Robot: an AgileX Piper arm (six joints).
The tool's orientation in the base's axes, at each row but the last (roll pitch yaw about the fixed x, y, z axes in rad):
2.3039 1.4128 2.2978
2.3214 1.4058 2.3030
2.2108 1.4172 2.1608
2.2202 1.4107 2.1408
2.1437 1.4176 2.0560
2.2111 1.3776 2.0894
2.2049 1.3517 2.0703
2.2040 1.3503 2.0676
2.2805 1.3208 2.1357
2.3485 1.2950 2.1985
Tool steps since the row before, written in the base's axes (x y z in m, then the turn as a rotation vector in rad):
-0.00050 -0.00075 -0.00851 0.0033 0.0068 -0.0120
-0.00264 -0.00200 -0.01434 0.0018 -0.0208 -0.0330
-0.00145 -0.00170 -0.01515 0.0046 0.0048 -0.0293
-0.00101 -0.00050 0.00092 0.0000 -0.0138 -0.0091
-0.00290 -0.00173 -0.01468 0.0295 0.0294 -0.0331
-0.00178 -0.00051 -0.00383 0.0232 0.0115 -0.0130
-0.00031 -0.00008 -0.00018 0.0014 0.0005 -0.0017
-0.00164 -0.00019 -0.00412 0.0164 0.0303 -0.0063
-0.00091 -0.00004 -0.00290 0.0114 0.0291 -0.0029
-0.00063 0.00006 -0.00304 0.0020 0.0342 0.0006
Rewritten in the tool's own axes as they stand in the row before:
0.00837 -0.00175 0.00040 0.0123 0.0054 0.0045
0.01419 -0.00377 -0.00099 0.0298 -0.0246 0.0057
0.01488 -0.00362 0.00002 0.0292 0.0014 0.0070
-0.00089 -0.00046 -0.00105 0.0071 -0.0148 0.0019
0.01448 -0.00386 -0.00152 0.0346 0.0275 0.0296
0.00384 -0.00132 -0.00126 0.0125 0.0123 0.0231
0.00019 -0.00015 -0.00027 0.0016 0.0004 0.0015
0.00415 -0.00115 -0.00106 0.0103 0.0308 0.0132
0.00292 -0.00073 -0.00042 0.0074 0.0295 0.0079
0.00304 -0.00064 -0.00004 0.0066 0.0335 -0.0025

